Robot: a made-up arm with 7 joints.
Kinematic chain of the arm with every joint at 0, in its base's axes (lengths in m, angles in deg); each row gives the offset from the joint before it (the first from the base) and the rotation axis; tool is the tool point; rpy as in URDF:
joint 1: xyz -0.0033 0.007 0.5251 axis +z
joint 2: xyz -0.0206 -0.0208 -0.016 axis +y
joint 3: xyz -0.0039 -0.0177 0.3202 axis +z
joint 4: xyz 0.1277 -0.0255 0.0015 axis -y
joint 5: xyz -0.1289 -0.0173 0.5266 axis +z
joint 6: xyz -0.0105 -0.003 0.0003 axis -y
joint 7: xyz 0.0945 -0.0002 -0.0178 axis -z
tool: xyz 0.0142 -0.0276 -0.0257 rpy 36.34 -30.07 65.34
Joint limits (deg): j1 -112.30..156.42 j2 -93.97..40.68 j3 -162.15..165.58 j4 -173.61..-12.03 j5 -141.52..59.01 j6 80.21..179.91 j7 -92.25..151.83
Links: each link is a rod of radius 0.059 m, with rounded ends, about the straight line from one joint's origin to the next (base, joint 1, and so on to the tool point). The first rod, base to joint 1, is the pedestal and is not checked.
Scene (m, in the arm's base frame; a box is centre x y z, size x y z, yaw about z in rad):
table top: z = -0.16
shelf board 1: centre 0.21 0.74 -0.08 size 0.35 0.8 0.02 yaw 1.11
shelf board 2: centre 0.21 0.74 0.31 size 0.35 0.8 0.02 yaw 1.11
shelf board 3: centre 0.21 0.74 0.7 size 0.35 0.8 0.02 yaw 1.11
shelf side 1: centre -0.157 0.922 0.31 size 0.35 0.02 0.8 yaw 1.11
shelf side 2: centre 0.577 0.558 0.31 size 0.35 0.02 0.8 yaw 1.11
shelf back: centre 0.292 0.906 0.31 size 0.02 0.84 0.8 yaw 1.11
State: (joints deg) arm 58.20 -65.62 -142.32 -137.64 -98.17 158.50 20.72
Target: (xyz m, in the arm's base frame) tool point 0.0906 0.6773 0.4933
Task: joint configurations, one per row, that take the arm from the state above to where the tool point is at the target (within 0.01 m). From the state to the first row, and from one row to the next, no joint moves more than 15 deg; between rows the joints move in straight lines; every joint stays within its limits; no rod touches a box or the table.
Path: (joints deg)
1: 66.62 -63.21 -130.29 -145.25 -96.48 164.29 18.17
2: 75.04 -60.80 -118.27 -152.85 -94.79 170.08 15.63
3: 83.46 -58.39 -106.24 -160.46 -93.10 175.88 13.08
4: 97.19 -55.04 -94.96 -162.84 -95.50 172.11 12.11
5: 110.92 -51.69 -83.67 -165.22 -97.91 168.34 11.13
6: 124.65 -48.33 -72.38 -167.59 -100.32 164.58 10.15
7: 138.39 -44.98 -61.09 -169.97 -102.73 160.81 9.18
8: 144.40 -34.99 -65.49 -160.39 -99.49 154.09 9.13
9: 150.41 -25.01 -69.90 -150.81 -96.25 147.36 9.09
10: 156.42 -15.02 -74.30 -141.23 -93.01 140.63 9.05

